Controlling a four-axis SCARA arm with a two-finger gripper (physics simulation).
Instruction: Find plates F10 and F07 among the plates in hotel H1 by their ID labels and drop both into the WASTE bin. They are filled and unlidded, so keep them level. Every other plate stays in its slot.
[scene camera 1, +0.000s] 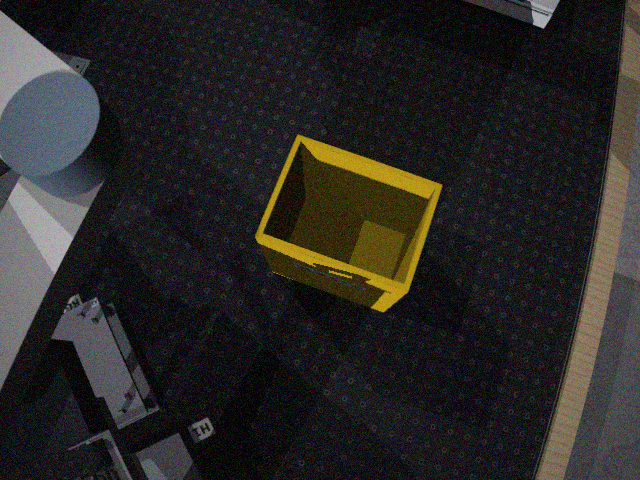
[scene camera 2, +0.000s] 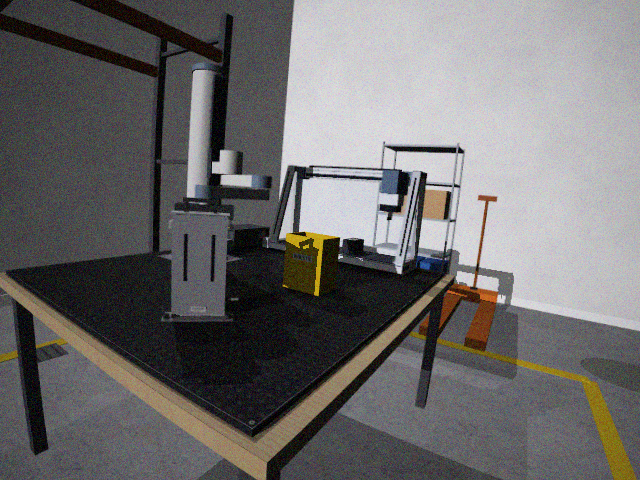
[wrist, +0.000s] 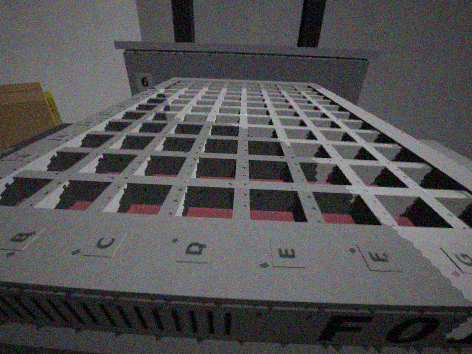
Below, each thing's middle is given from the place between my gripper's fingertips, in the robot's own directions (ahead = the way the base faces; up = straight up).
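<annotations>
My hand is 2 cm beyond the plate f01 (wrist: 200, 208), and it's 2 cm to the right of the plate f01 and 2 cm below it. As for hotel H1 (scene camera 2: 198, 291), it's 4 cm ahead of my hand, 4 cm to the right of it and 10 cm below it.
</annotations>
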